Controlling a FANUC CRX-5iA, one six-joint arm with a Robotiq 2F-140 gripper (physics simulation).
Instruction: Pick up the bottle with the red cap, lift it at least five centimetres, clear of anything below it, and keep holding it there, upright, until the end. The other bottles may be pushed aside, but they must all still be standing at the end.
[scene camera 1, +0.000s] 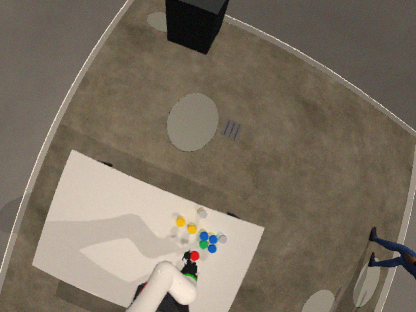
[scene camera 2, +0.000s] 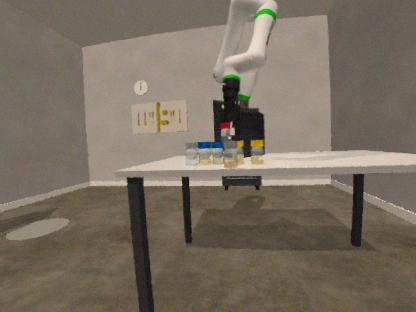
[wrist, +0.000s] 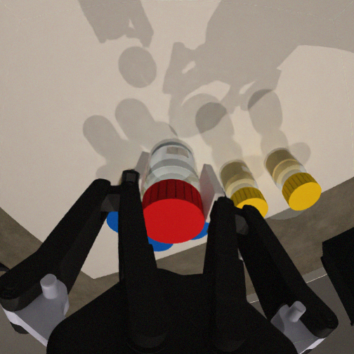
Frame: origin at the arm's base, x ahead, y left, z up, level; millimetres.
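Seen in the pictures: gripper, fingertip midpoint: (scene camera 2: 227, 135).
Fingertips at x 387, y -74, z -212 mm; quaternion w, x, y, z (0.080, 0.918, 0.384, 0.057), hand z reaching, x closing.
Note:
Pixels of each thing's top centre, then the offset from my fingertips to it. Level surfaces: height alone.
- red-capped bottle, top centre: (scene camera 2: 225, 122) (scene camera 1: 194, 256) dx +8, dy -8, dz +64 mm
- green-capped bottle, top centre: (scene camera 1: 203, 245) dx +64, dy -58, dz -30 mm
- white table, surface height: dz -135 mm
The red-capped bottle (scene camera 1: 194, 256) (scene camera 2: 225, 126) (wrist: 173, 217) is clear with a red cap. It is upright, held in the air; in the scene camera 2 view its cap is above the other bottles' caps and its lower end is partly hidden. My gripper (scene camera 1: 191, 257) (scene camera 2: 228, 131) (wrist: 174, 169) is shut on it, one finger pad on each side of its body. Standing on the table are two yellow-capped bottles (scene camera 1: 180, 222) (scene camera 2: 257, 144) (wrist: 301, 191), several blue-capped bottles (scene camera 1: 204, 236) (scene camera 2: 204, 145) (wrist: 114, 221), a green-capped bottle (scene camera 1: 203, 244) and two grey-capped bottles (scene camera 1: 222, 239) (scene camera 2: 191, 146).
The white table (scene camera 1: 100, 200) (scene camera 2: 310, 161) (wrist: 40, 125) carries the bottles near one corner; its edge runs close to a grey-capped bottle. The arm's shadow falls across the table. A dark cabinet (scene camera 1: 192, 25) stands on the floor away from the table. A person's legs (scene camera 1: 395, 245) show at the right.

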